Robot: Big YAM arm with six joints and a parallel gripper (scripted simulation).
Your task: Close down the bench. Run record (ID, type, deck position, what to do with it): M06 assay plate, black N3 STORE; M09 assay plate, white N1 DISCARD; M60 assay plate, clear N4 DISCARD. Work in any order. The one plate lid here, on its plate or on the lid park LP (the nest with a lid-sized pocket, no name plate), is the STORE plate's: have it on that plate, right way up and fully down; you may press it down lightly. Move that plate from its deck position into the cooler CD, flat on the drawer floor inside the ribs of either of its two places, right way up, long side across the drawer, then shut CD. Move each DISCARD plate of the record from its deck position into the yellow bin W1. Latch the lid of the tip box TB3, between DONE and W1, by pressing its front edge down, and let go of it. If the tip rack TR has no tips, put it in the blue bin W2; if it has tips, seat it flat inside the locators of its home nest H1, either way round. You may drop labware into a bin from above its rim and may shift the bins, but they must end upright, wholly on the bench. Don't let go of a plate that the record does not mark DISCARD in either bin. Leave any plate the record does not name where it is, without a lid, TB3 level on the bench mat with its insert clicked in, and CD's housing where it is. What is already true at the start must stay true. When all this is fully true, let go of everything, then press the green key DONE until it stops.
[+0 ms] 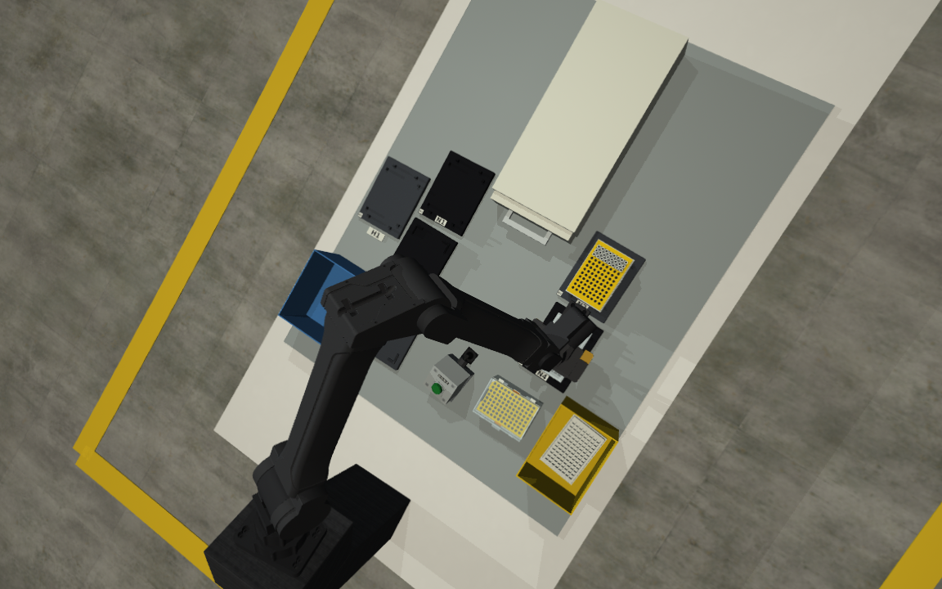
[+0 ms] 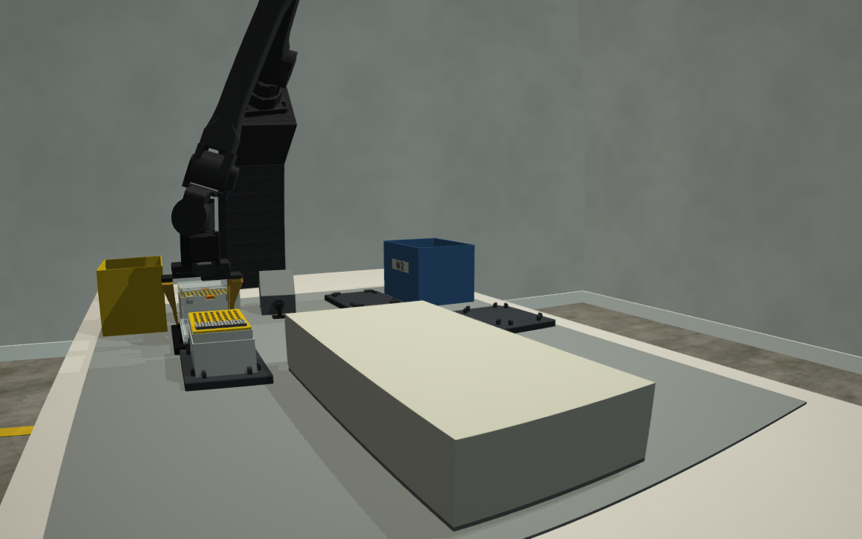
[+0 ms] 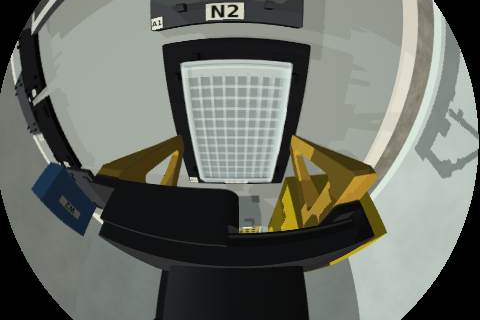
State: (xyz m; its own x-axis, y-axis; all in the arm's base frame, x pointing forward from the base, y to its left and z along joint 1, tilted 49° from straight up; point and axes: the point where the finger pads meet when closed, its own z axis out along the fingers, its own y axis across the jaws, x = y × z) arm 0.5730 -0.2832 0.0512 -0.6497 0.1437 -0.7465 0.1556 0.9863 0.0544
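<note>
Right now the clear plate is 20 mm below my hand. Also, from my hand: nest N4 (30 mm below); yellow tip rack (170 mm ahead, 40 mm to the right, 20 mm above); tip box TB3 (160 mm behind, 60 mm to the left).
</note>
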